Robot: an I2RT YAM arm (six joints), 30 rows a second.
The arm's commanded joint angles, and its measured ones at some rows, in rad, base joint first. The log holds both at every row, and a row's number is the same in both.
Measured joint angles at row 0: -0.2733 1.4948 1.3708 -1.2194 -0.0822 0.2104
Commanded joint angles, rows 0 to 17: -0.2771 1.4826 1.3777 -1.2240 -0.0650 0.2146; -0.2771 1.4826 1.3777 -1.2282 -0.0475 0.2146; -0.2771 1.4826 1.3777 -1.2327 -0.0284 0.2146; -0.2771 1.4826 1.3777 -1.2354 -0.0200 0.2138; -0.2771 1.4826 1.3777 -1.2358 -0.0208 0.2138; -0.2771 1.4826 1.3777 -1.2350 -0.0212 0.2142; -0.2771 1.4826 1.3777 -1.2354 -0.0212 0.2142; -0.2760 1.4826 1.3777 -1.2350 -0.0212 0.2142; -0.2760 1.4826 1.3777 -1.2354 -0.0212 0.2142; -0.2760 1.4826 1.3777 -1.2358 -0.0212 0.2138; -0.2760 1.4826 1.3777 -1.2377 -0.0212 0.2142; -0.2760 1.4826 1.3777 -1.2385 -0.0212 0.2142; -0.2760 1.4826 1.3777 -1.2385 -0.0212 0.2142; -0.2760 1.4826 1.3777 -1.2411 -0.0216 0.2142; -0.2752 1.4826 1.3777 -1.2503 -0.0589 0.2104; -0.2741 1.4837 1.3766 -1.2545 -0.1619 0.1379; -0.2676 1.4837 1.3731 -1.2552 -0.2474 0.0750; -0.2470 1.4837 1.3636 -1.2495 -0.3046 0.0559
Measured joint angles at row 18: -0.2741 1.4948 1.3708 -1.2530 -0.1246 0.1562
